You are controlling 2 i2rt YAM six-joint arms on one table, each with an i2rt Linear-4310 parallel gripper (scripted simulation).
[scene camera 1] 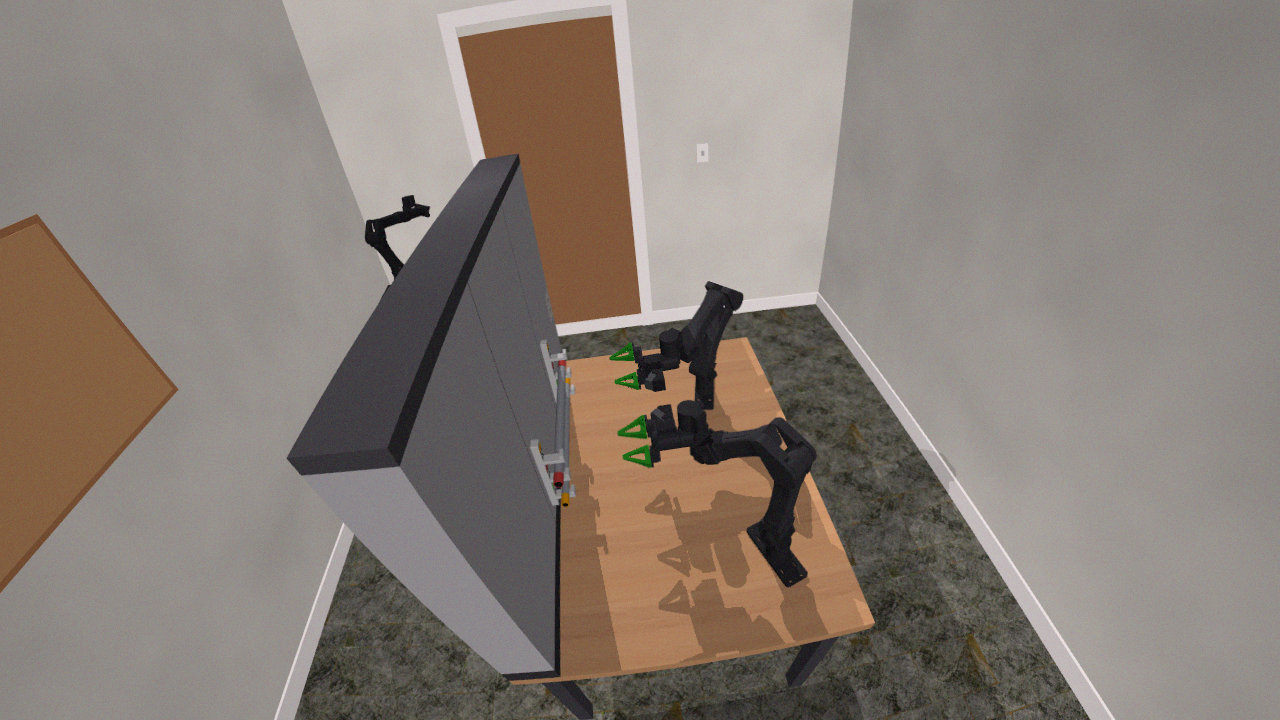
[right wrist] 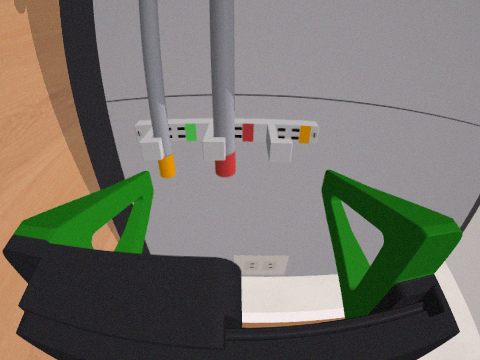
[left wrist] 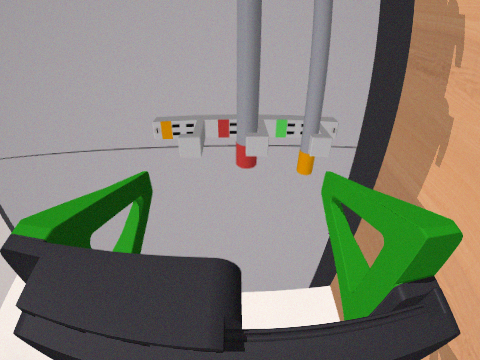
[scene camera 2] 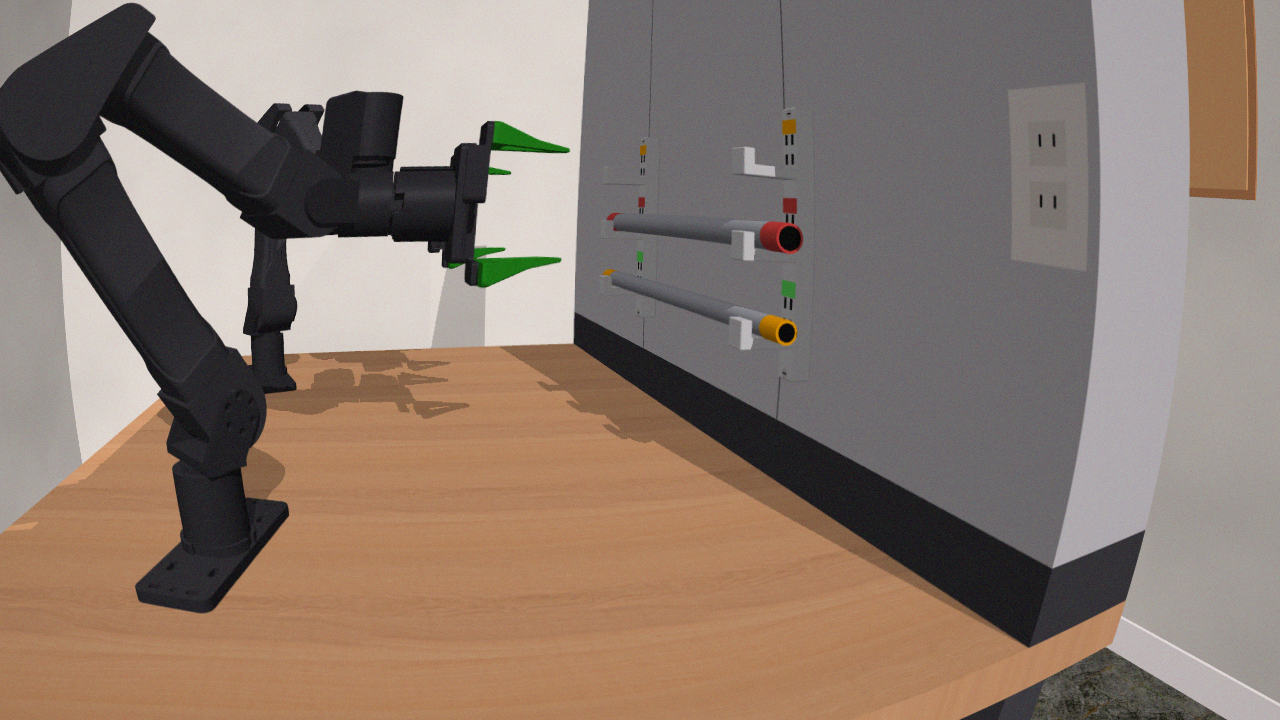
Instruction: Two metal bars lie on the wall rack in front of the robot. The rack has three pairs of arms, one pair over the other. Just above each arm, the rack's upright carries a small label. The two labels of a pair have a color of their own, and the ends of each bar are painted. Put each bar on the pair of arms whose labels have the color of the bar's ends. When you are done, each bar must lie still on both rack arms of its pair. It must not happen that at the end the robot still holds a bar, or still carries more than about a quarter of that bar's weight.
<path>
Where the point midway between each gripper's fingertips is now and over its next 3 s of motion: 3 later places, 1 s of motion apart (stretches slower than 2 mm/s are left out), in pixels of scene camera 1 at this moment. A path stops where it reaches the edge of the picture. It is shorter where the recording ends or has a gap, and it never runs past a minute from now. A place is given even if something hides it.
My left gripper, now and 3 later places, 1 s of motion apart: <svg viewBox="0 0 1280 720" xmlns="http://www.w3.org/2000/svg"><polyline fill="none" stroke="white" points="620,445 615,452 596,465 589,468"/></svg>
My right gripper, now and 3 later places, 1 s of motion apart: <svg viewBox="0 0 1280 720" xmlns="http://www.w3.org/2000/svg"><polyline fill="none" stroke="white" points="612,370 607,376 593,393 588,397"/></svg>
</path>
